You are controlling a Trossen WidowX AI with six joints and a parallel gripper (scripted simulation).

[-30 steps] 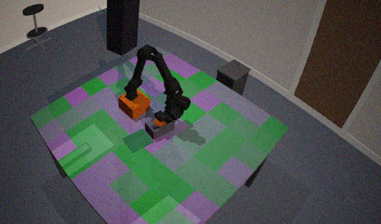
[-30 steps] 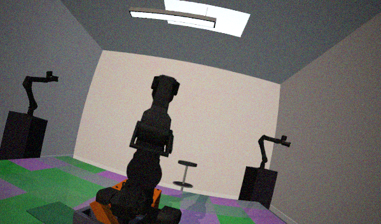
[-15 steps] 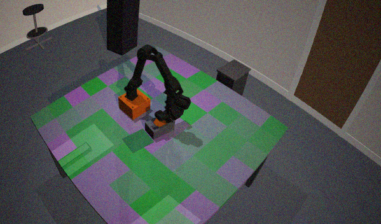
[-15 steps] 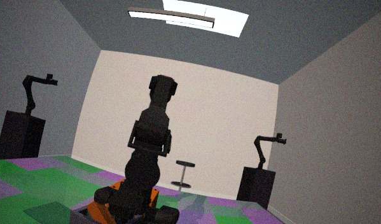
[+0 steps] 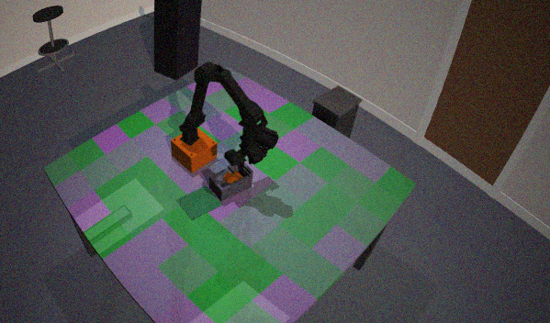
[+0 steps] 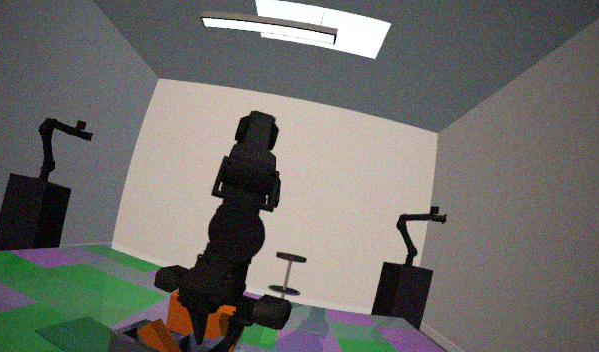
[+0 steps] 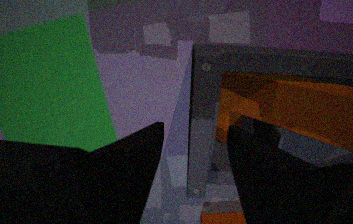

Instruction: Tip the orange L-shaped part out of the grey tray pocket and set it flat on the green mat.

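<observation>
Right now my gripper tip is 40 mm to the left of the orange L-shaped part, 40 mm above it and 20 mm past it.
</observation>
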